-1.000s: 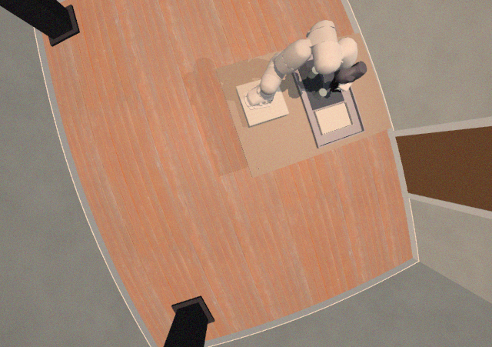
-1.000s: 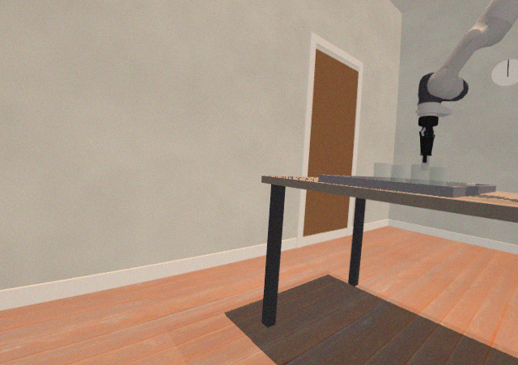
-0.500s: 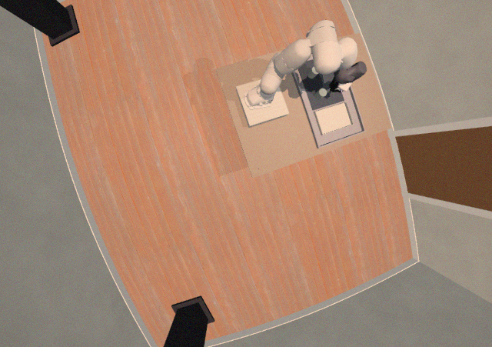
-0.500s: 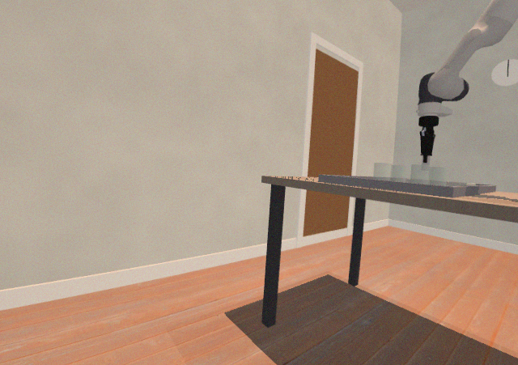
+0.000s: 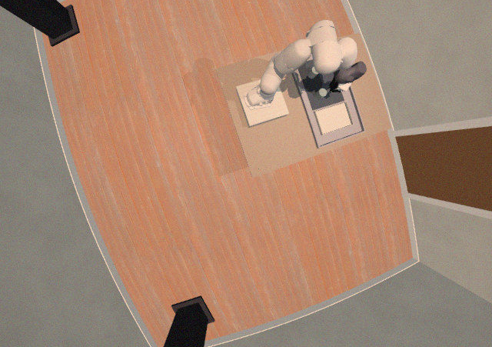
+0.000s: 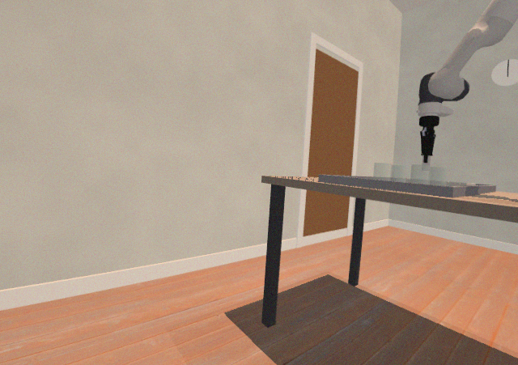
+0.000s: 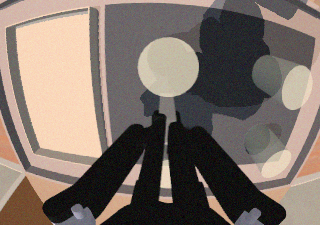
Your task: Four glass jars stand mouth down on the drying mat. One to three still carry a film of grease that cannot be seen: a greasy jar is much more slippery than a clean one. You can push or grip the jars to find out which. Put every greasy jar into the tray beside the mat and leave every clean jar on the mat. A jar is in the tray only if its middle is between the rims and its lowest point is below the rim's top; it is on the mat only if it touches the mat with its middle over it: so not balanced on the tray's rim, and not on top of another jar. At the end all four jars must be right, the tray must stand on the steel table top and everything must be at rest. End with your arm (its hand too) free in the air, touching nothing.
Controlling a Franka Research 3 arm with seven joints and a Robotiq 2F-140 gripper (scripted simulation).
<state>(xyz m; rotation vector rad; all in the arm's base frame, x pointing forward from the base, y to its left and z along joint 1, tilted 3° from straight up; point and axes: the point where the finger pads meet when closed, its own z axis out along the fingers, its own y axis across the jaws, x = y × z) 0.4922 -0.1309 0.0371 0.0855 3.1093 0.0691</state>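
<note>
Right now my hand is 110 mm above the grey drying mat, 100 mm to the right of it and 30 mm short of it. The rest, counted from my hand: tray (220 mm to the right, 100 mm below, 10 mm ahead).
</note>
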